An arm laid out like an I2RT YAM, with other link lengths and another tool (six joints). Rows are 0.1 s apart.
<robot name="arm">
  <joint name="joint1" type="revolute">
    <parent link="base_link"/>
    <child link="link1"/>
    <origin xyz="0 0 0.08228" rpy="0 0 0"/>
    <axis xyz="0 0 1"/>
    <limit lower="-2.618" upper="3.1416"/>
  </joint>
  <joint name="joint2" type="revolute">
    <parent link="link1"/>
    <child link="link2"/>
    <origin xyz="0.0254 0.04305 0.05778" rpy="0 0 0"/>
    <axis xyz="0 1 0"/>
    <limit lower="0" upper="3.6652"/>
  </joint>
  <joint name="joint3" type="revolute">
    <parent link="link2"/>
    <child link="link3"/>
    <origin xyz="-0.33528 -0.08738 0" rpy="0 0 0"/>
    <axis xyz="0 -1 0"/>
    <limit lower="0" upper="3.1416"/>
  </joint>
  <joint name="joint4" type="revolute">
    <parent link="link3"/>
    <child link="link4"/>
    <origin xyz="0.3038 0.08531 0.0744" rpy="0 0 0"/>
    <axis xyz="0 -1 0"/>
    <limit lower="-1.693" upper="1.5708"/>
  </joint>
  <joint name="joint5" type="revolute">
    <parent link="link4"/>
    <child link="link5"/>
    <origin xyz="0.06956 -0.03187 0.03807" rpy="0 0 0"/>
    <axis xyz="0 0 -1"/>
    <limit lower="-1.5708" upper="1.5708"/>
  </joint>
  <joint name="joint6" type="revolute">
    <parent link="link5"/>
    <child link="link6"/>
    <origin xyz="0.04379 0 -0.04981" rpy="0 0 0"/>
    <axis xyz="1 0 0"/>
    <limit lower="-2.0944" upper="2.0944"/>
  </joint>
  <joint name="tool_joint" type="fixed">
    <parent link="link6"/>
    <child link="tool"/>
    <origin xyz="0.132 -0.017 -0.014" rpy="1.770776 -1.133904 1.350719"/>
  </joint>
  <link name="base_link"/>
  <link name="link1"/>
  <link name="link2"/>
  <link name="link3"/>
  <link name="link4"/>
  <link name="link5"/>
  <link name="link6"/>
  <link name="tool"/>
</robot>
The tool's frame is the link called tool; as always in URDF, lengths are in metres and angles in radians.
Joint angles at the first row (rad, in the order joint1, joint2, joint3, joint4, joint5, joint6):
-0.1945, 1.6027, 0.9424, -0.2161, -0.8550, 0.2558
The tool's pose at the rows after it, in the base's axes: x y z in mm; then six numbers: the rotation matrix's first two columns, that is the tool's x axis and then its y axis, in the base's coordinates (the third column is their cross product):
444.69 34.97 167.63 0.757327 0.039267 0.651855 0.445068 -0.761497 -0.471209
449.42 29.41 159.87 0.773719 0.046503 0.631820 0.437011 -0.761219 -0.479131
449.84 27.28 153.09 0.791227 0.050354 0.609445 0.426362 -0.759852 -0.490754
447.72 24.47 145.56 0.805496 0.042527 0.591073 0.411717 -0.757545 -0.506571
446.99 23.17 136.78 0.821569 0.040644 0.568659 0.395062 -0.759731 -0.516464
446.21 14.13 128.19 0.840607 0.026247 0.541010 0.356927 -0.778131 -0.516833
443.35 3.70 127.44 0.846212 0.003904 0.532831 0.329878 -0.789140 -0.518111
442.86 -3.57 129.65 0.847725 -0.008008 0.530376 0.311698 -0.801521 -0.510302
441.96 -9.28 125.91 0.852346 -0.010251 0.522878 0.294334 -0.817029 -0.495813
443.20 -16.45 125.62 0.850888 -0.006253 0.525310 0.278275 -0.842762 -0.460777
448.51 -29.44 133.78 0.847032 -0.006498 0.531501 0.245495 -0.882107 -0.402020
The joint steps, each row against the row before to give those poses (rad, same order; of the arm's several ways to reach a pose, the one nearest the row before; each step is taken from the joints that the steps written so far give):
-0.0285, 0.0424, 0.0275, -0.0476, 0.0031, -0.0376
-0.0095, 0.0396, 0.0309, -0.0364, -0.0001, -0.0277
-0.0035, 0.0248, 0.0168, -0.0316, 0.0022, -0.0160
-0.0087, 0.0160, -0.0020, -0.0101, -0.0042, -0.0046
-0.0008, 0.0201, 0.0029, -0.0109, 0.0084, -0.0025
-0.0127, 0.0146, 0.0031, -0.0135, 0.0274, 0.0038
-0.0234, -0.0060, -0.0061, -0.0065, 0.0067, 0.0029
-0.0125, -0.0085, 0.0023, -0.0078, 0.0139, 0.0036
-0.0055, 0.0000, -0.0034, 0.0001, 0.0252, -0.0013
-0.0011, -0.0096, -0.0008, 0.0059, 0.0435, 0.0002
-0.0010, -0.0197, 0.0204, -0.0082, 0.0729, 0.0090

